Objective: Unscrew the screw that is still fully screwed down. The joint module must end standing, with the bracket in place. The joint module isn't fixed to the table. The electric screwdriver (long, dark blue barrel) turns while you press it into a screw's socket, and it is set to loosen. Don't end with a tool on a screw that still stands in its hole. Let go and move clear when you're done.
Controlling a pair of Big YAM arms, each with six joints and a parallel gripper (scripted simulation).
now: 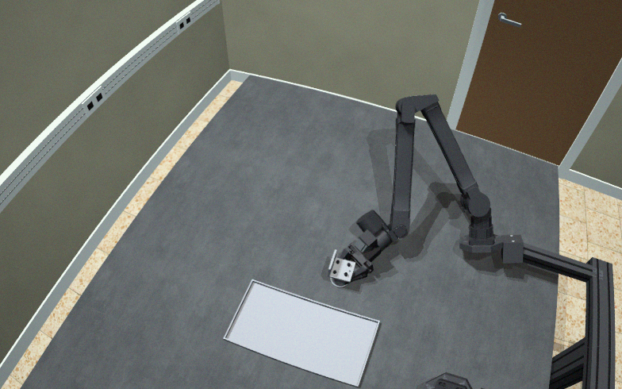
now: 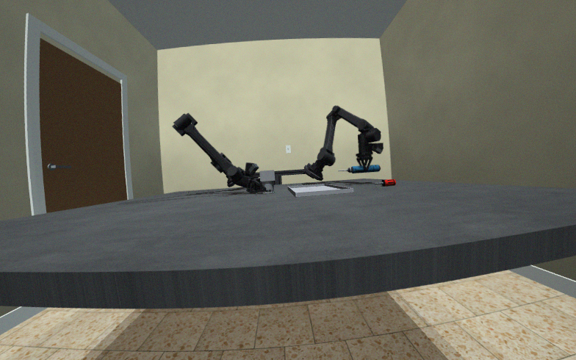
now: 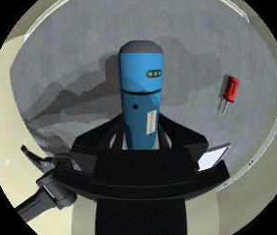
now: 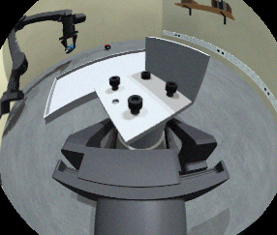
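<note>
My right hand is 50 mm below the grey bracket. From my right hand the other things lie so: flat white tray (220 mm to the left, 40 mm ahead, 20 mm below); red-handled screwdriver (550 mm to the left, 100 mm ahead, 10 mm below).
</note>
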